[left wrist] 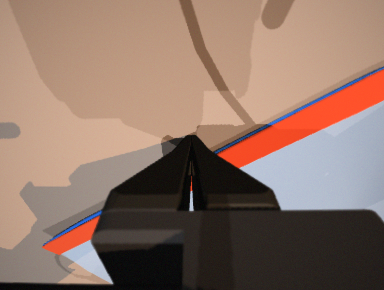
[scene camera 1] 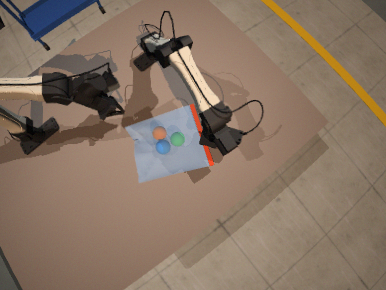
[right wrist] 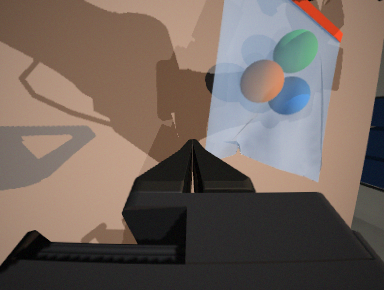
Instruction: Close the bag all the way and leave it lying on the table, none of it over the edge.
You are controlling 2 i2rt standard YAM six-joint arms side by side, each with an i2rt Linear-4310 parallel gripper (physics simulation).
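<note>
A translucent pale-blue bag (scene camera 1: 172, 167) (left wrist: 325, 165) (right wrist: 295, 145) lies flat on the table, with a red strip (scene camera 1: 195, 115) (left wrist: 300, 120) (right wrist: 320, 20) along its right edge in the scene view. A thin blue line (left wrist: 325, 97) runs beside the strip. Orange (scene camera 1: 159, 133) (right wrist: 262, 81), green (scene camera 1: 177, 139) (right wrist: 296, 50) and blue (scene camera 1: 163, 146) (right wrist: 290, 96) balls are inside. My left gripper (scene camera 1: 202, 143) (left wrist: 191, 143) is shut, its tips at the strip's middle; contact is unclear. My right gripper (scene camera 1: 122, 113) (right wrist: 192, 145) is shut and empty, apart from the bag's left end.
The brown table (scene camera 1: 100, 220) extends beyond the bag on all sides, its near edge to the lower right. A blue cart (scene camera 1: 60, 17) stands on the floor at the upper left. My left arm reaches down from the top, and its shadows fall around the strip.
</note>
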